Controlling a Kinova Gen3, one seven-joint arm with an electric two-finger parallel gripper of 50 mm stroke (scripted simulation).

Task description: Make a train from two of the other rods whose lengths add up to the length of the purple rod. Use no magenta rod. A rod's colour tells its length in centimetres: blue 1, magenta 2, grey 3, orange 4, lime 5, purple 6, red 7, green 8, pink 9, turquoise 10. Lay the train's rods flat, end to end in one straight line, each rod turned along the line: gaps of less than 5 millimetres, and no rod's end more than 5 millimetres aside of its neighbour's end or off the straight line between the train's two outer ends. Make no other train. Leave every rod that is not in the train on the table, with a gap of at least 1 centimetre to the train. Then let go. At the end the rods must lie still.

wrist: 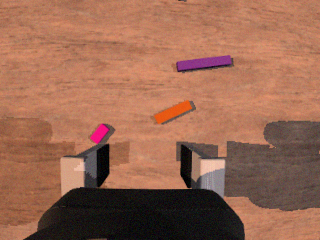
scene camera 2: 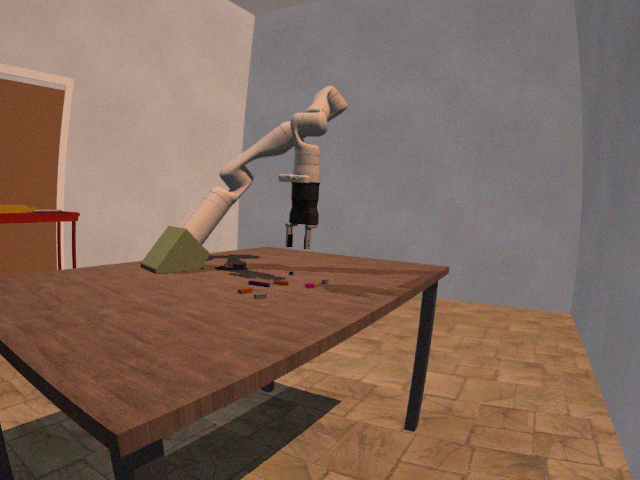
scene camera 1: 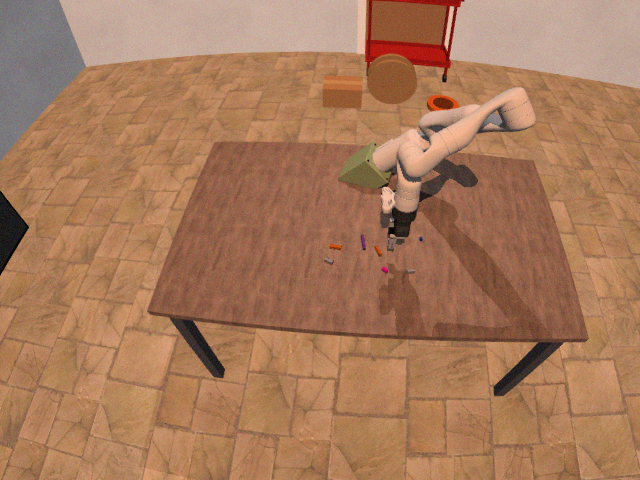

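What I see here is my gripper [scene camera 2: 297, 247], and the wrist view gives me that same gripper [wrist: 145, 159].
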